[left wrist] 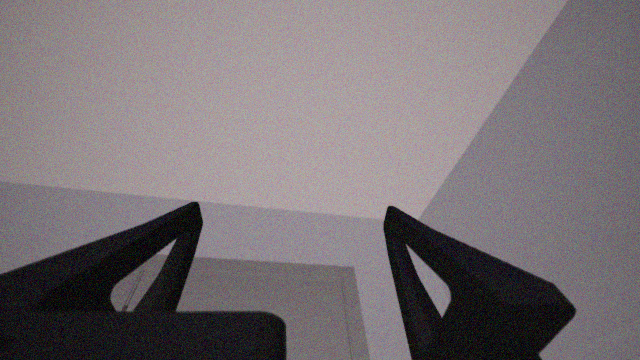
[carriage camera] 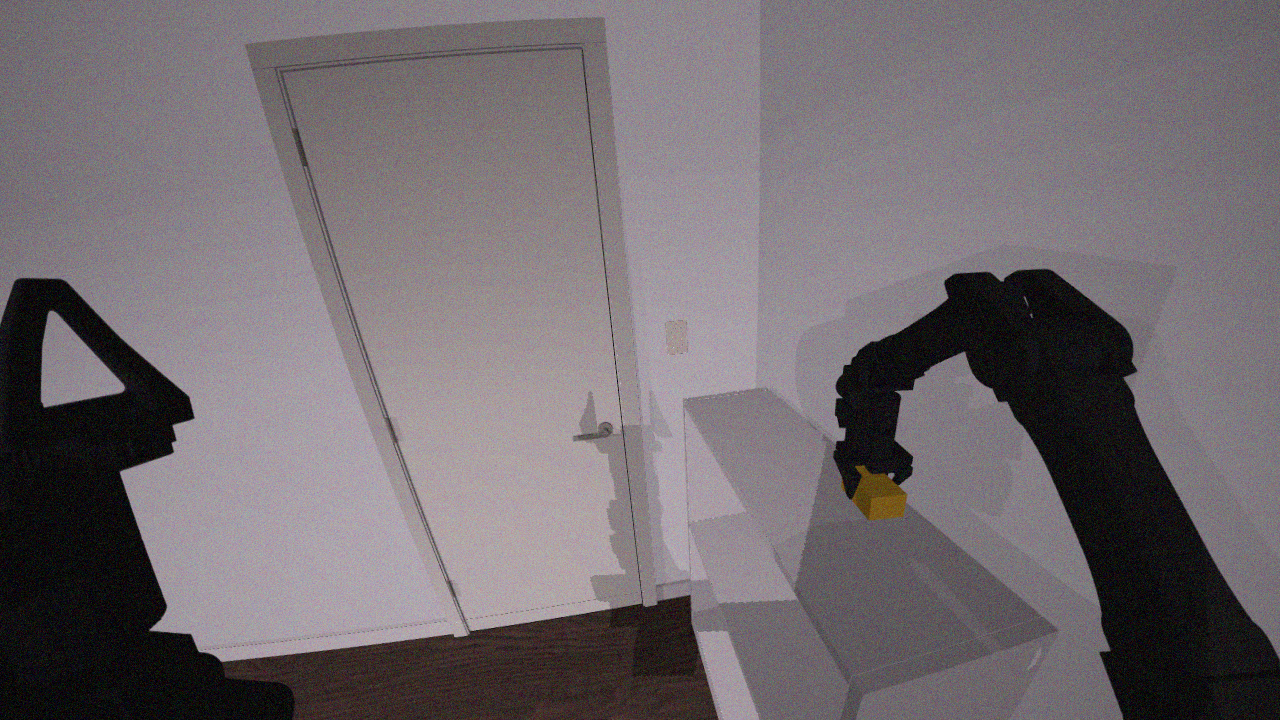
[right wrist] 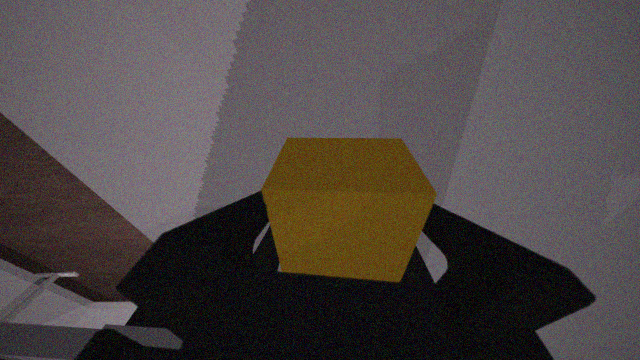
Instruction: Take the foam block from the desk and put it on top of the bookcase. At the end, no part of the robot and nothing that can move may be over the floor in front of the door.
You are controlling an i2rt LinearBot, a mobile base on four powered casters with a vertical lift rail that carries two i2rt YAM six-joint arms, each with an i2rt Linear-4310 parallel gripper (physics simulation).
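Frame: origin at the left arm's base, x ahead, y left, z up, level; metres.
Seen in the pictures: left gripper, fingertip midpoint: (left wrist: pixel 295 213); right gripper, fingertip midpoint: (right wrist: pixel 340 185).
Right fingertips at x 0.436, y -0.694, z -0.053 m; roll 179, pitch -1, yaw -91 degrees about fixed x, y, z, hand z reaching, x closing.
Pixels of each thing's middle, then the offset from my right fingertips to it. "spot": a spot on its surface instead. Level surfaces: height alone.
- yellow foam block, body centre: (right wrist: pixel 340 228) (carriage camera: pixel 871 490) dx -0.012, dy +0.000, dz +0.023 m
- lever handle, surface spot: (carriage camera: pixel 593 434) spot: dx +0.518, dy +0.606, dz -0.146 m
- Dark wood floor, surface height: dz -1.077 m
The yellow foam block (carriage camera: pixel 886 504) (right wrist: pixel 345 225) is held between the fingers of my right gripper (carriage camera: pixel 870 483) (right wrist: pixel 340 185). The gripper points downward. In the carriage view the block overlaps the right long edge of the pale grey bookcase (carriage camera: pixel 742 443)'s top; the height gap between them is hard to tell. My left gripper (left wrist: pixel 295 213) is open and empty, with its fingers wide apart and pointing up toward the ceiling. In the carriage view part of it shows at the left edge. The desk does not show.
A closed door (carriage camera: pixel 456 268) (left wrist: pixel 315 300) with a lever handle (carriage camera: pixel 593 434) stands left of the bookcase. Dark wood floor (carriage camera: pixel 429 676) (right wrist: pixel 55 205) shows below it. A wall (carriage camera: pixel 939 161) rises behind the bookcase's right long side. My right arm (carriage camera: pixel 1100 465) reaches in from the right.
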